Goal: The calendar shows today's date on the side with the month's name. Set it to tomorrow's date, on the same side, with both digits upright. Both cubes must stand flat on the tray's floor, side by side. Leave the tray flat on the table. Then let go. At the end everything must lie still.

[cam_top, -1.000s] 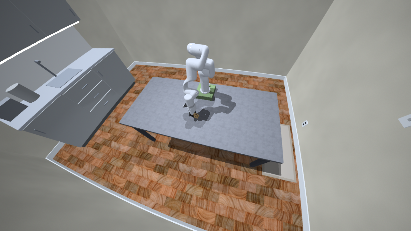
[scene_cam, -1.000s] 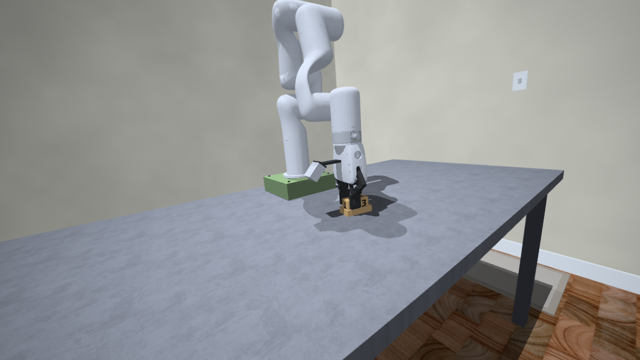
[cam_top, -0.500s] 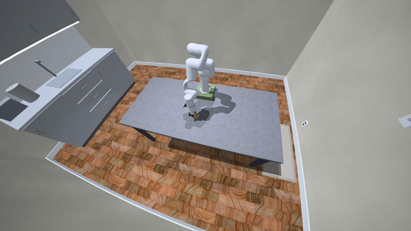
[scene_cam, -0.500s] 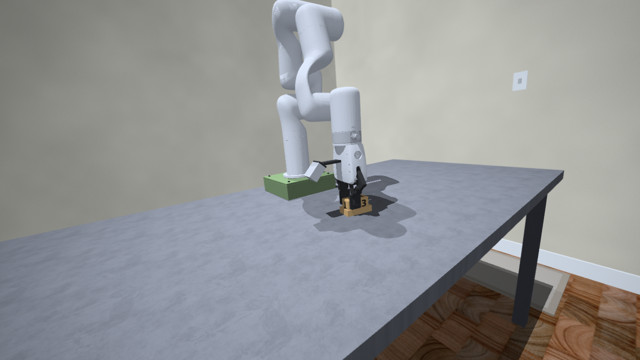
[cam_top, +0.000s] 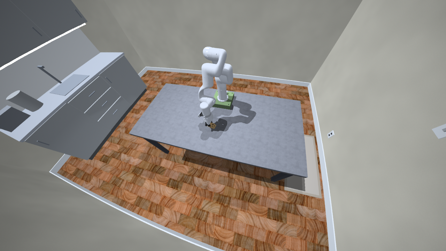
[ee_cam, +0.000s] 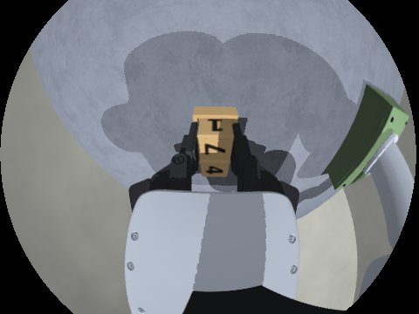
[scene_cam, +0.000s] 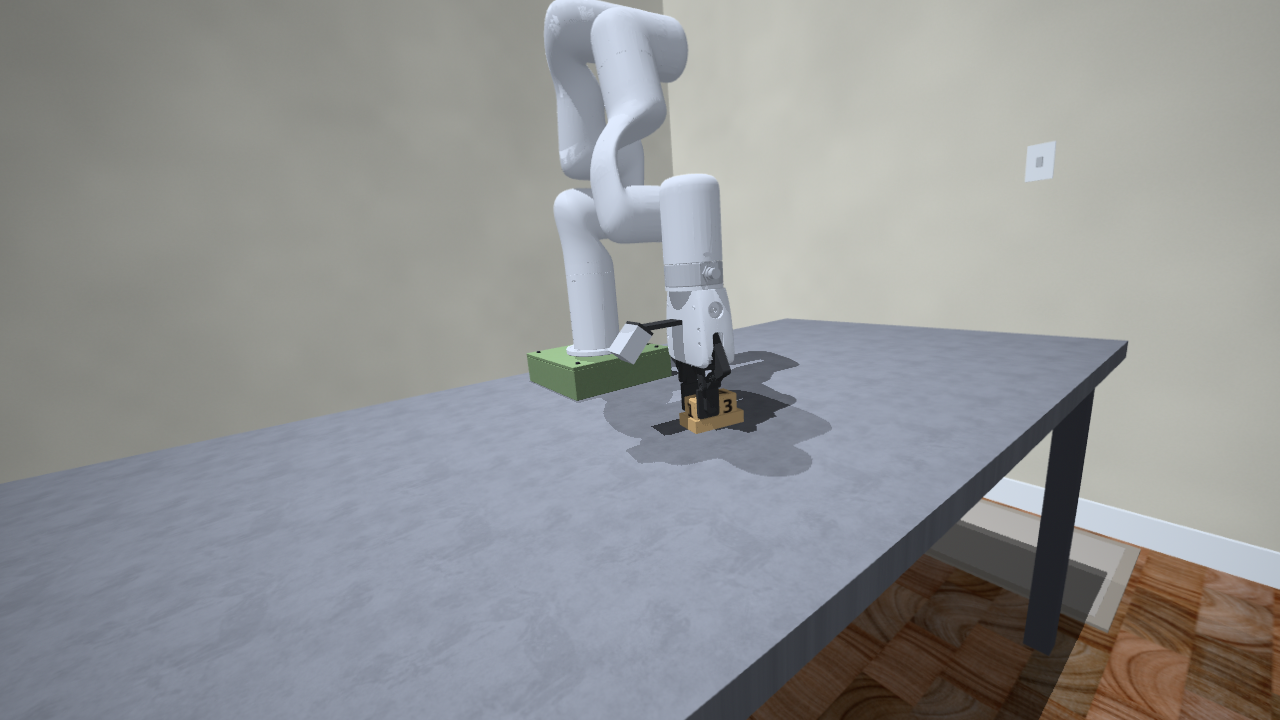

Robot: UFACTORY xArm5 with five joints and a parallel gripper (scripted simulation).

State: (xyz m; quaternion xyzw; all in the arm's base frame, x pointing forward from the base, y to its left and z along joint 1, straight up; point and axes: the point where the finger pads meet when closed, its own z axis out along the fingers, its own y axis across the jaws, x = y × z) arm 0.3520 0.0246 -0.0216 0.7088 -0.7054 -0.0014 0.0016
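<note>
Right now my hand is 30 mm above the wooden calendar tray and 20 mm to the right of it.
</note>
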